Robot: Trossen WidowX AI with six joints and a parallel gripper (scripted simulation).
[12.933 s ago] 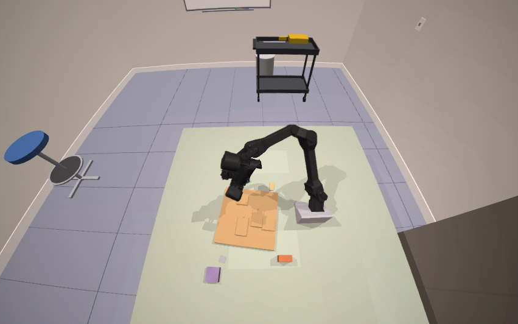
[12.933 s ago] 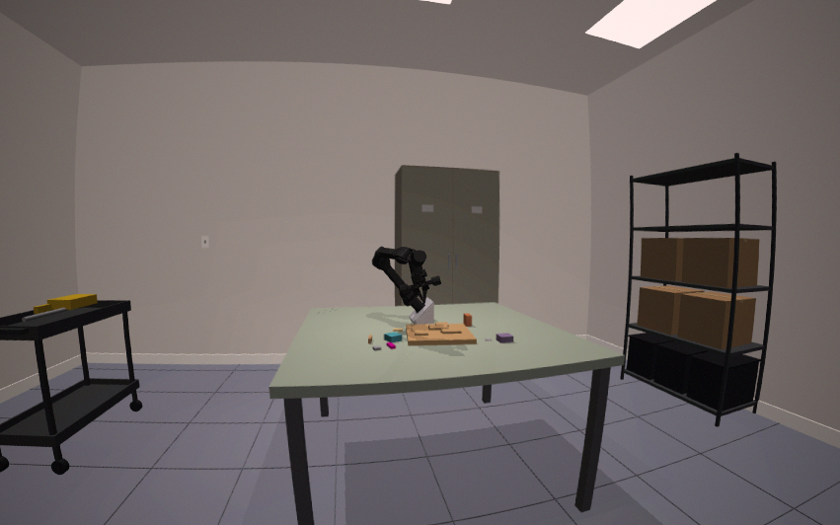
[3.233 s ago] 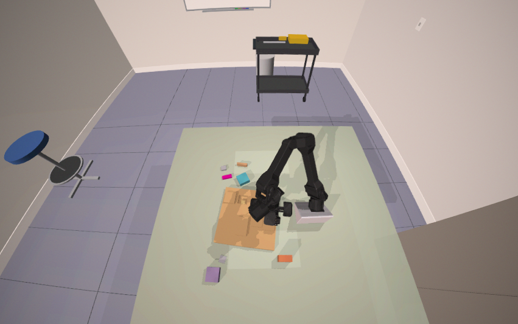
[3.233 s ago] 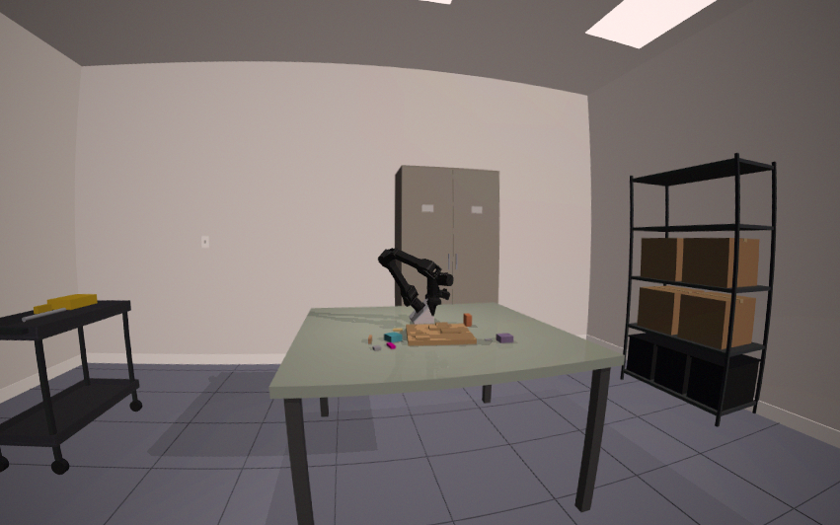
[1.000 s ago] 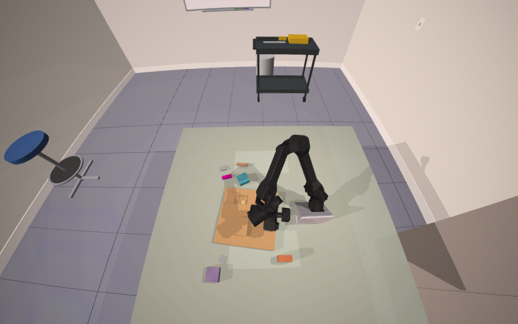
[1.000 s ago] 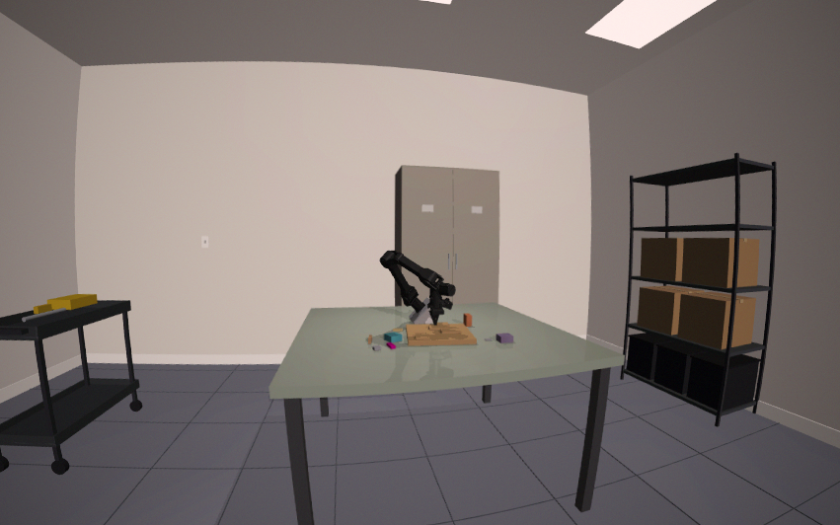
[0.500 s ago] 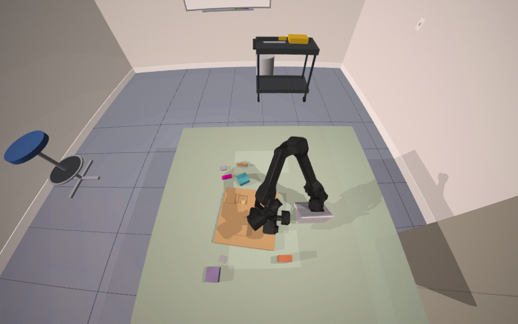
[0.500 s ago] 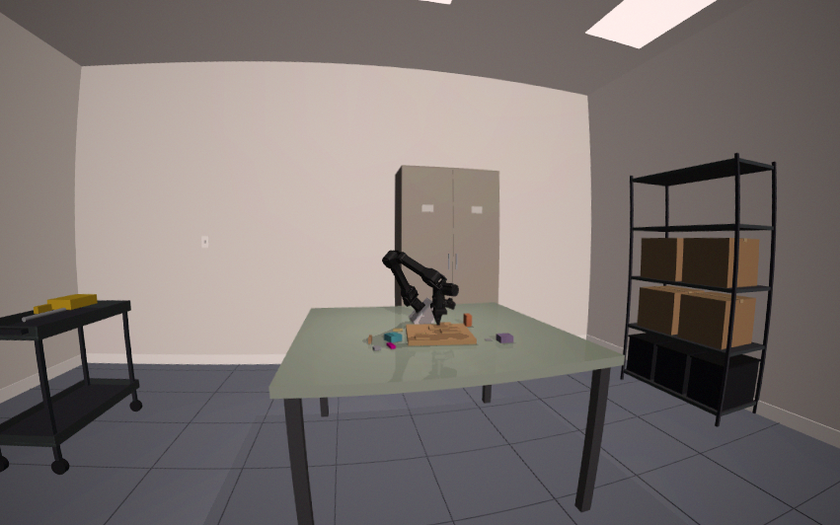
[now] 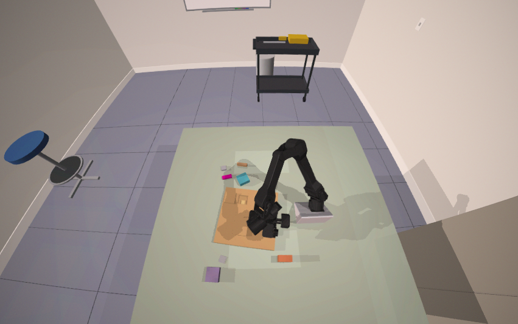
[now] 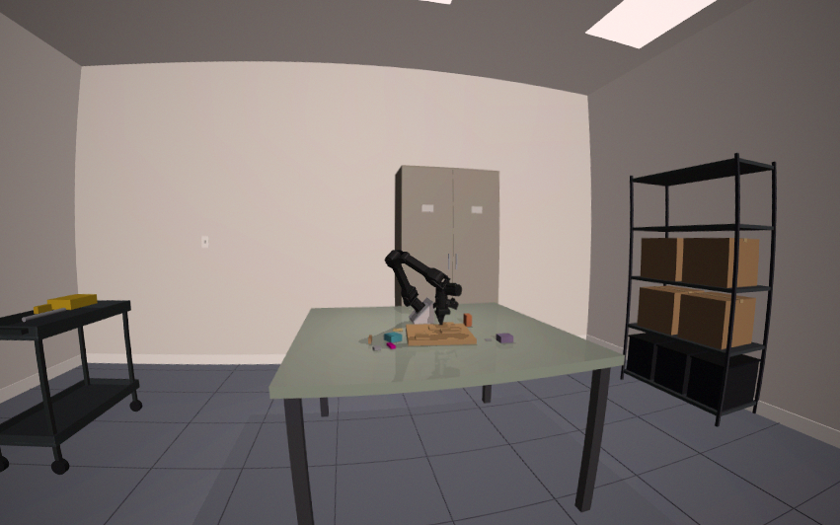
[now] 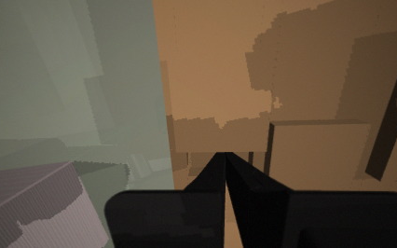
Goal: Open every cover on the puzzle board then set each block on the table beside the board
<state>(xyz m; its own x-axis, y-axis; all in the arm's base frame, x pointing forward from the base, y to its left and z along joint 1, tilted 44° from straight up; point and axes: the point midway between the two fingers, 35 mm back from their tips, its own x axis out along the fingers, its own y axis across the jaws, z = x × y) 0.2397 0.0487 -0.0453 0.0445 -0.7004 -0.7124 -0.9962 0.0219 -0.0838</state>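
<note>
Right now my gripper tip is 8 cm past the orange block and 16 cm to the right of it. The rest, counted from my gripper tip: purple block: 25 cm ahead, 24 cm to the left, 1 cm below; magenta bar: 25 cm ahead, 27 cm to the right, 2 cm below; teal block: 15 cm ahead, 25 cm to the right, 1 cm below.
</note>
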